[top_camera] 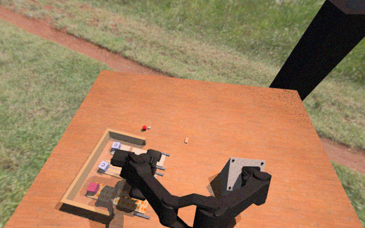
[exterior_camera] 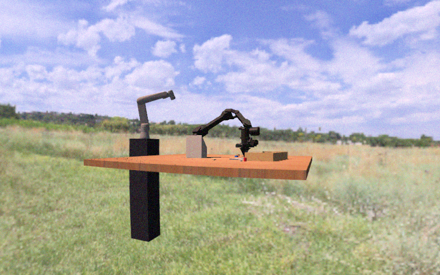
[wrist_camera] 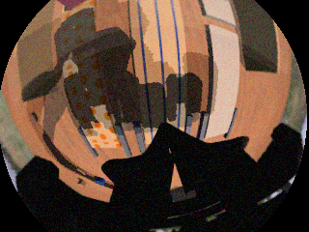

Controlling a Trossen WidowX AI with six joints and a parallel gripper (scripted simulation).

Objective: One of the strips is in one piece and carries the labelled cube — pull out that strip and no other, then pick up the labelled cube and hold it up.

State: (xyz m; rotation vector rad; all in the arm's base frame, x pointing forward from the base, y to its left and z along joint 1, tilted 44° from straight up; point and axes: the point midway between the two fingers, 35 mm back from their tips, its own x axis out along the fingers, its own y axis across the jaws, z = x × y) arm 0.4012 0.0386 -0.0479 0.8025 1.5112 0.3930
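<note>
The blue-striped strip lies 90 mm ahead of my gripper tip, 30 mm to the right of it and 10 mm below it. The rest, counted from my gripper tip: orange-dotted strip: 80 mm to the left, 60 mm ahead, 10 mm below; then red piece: 250 mm to the right, 50 mm ahead; then plain beige strip: 100 mm to the right, 20 mm ahead, 10 mm below.
</note>
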